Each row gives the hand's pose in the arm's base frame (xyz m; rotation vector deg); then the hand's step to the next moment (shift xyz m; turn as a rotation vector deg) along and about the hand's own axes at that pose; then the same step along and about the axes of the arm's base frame.
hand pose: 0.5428 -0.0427 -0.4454 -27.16 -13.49 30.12
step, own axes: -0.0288 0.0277 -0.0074 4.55 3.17 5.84
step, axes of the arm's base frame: -0.0335 0.0030 -0.0227 0.54 7.00 3.94
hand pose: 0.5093 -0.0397 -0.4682 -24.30 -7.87 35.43
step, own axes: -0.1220 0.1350 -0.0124 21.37 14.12 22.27
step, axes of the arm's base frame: -0.1675 0.0229 -0.0685 4.22 30.56 14.16
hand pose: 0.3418 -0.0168 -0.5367 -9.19 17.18 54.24
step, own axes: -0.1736 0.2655 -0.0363 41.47 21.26 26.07
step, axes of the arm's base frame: -0.3185 0.0093 0.0203 10.07 51.22 11.26
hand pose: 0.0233 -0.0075 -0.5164 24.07 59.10 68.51
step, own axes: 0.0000 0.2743 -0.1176 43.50 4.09 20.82
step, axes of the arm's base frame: -0.2506 0.0713 0.1456 15.31 45.63 -5.11
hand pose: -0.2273 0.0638 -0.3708 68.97 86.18 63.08
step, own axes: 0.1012 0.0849 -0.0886 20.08 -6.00 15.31
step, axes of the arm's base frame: -0.0830 0.1016 0.0900 11.07 20.62 -11.21
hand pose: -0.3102 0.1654 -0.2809 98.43 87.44 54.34
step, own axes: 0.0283 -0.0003 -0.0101 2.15 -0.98 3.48
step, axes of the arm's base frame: -0.0069 0.0282 0.0079 2.57 2.24 -2.46
